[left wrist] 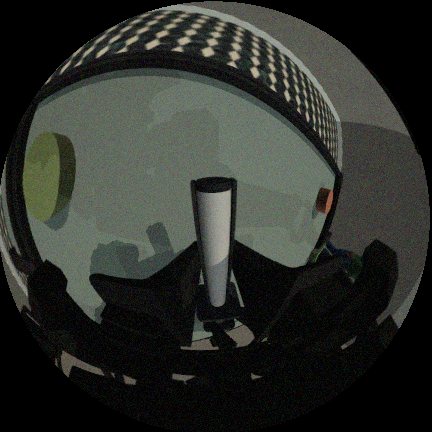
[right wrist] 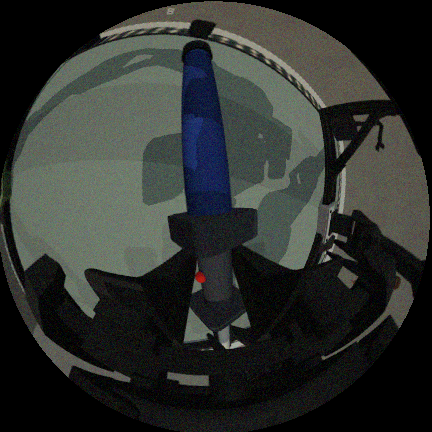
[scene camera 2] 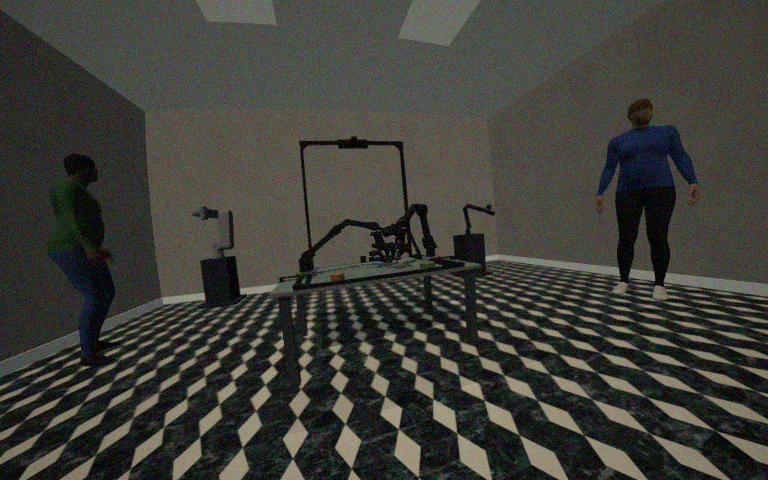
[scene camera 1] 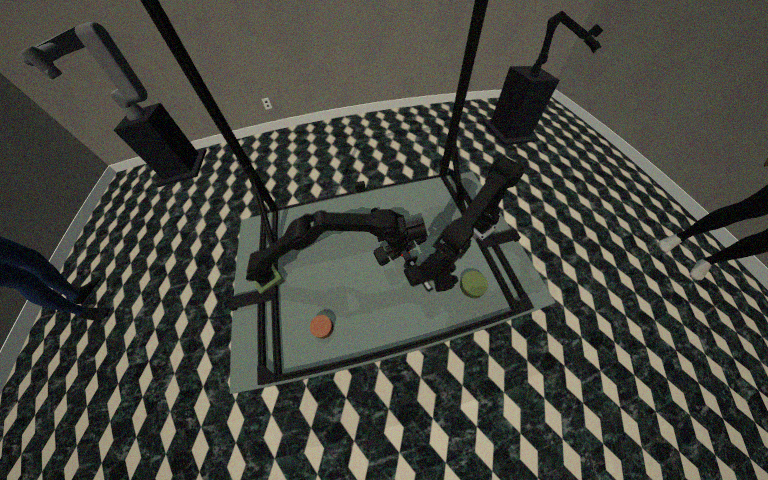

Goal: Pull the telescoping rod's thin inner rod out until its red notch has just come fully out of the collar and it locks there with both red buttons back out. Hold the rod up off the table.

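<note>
There's my left gripper, which I can see, and both the left wrist view and the right wrist view show it too. My right gripper is visible as well, and the left wrist view also has that gripper in it. And I can see a telescoping rod.
</note>
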